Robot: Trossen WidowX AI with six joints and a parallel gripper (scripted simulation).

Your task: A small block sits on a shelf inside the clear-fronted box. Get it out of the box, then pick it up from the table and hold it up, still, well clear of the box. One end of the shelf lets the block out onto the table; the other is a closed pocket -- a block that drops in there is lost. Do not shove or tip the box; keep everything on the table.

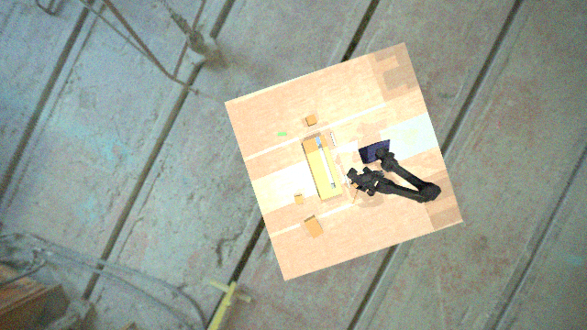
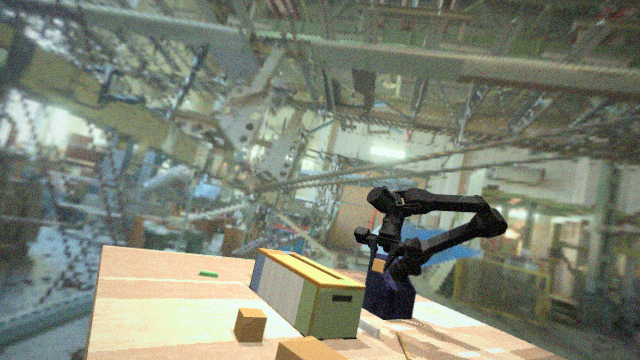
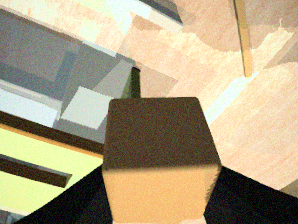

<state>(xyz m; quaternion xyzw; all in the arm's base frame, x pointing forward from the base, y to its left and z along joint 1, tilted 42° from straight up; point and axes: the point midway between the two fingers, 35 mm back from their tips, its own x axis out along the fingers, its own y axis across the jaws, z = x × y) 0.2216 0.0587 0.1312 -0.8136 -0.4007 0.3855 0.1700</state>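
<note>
My gripper tip is now 1 cm to the left of the orange-brown block, 1 cm below it and 1 cm past it. The rest, counted from my gripper tip: thin stick 17 cm below, 8 cm to the left, 5 cm behind; then box 16 cm to the right, 11 cm below, 10 cm ahead.
</note>
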